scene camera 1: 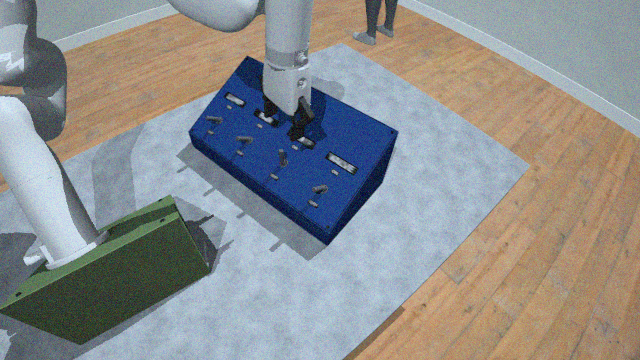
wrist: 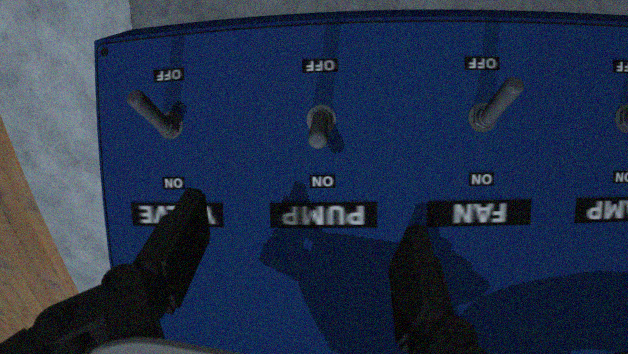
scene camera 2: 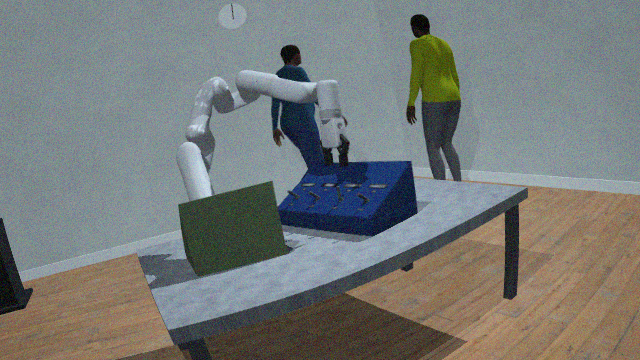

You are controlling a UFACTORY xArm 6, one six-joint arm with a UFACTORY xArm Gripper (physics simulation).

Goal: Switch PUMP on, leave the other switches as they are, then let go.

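Frame: origin at the arm's base, x right, y ahead, z up, level; millimetres.
Where they show: gripper, fingertip midpoint: point(scene camera 1: 283, 126) point(wrist: 303, 230) point(scene camera 2: 336, 165); arm's base, origin of the base link: point(scene camera 1: 79, 251) point(scene camera 2: 209, 220).
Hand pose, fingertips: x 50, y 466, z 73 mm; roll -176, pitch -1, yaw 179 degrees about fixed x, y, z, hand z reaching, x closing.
Note:
Each offset is from my fingertips to the centre of the thing. "*": to the spot under its first point. Level surfaces: height alone.
The blue switch panel point(scene camera 1: 362, 137) point(scene camera 2: 397, 192) point(wrist: 240, 155) slopes on the table. The PUMP switch {dx -2, dy -7, dz -91 mm} point(scene camera 1: 283, 157) point(scene camera 2: 339, 194) point(wrist: 319, 129) has its lever tilted toward its ON label. The VALVE lever {dx +118, dy +0, dz -98 mm} point(scene camera 1: 320, 189) point(scene camera 2: 363, 200) point(wrist: 150, 108) and FAN lever {dx -118, dy -40, dz -98 mm} point(scene camera 1: 244, 140) point(scene camera 2: 314, 196) point(wrist: 502, 101) lean toward OFF. The LAMP switch {* dx -231, dy -58, dz -102 mm} point(scene camera 1: 214, 120) is cut off at the wrist view's edge. My gripper point(scene camera 1: 283, 121) point(scene camera 2: 336, 163) point(wrist: 303, 230) is open and empty, above the label side of the panel, apart from the PUMP lever. Its fingers partly hide the VALVE label.
A green box point(scene camera 1: 115, 280) point(scene camera 2: 230, 230) stands by the arm's base on the grey table {dz -212 mm} point(scene camera 1: 435, 175) point(scene camera 2: 450, 210). A person in blue point(scene camera 2: 295, 112) and a person in yellow-green point(scene camera 2: 435, 70) stand behind the table.

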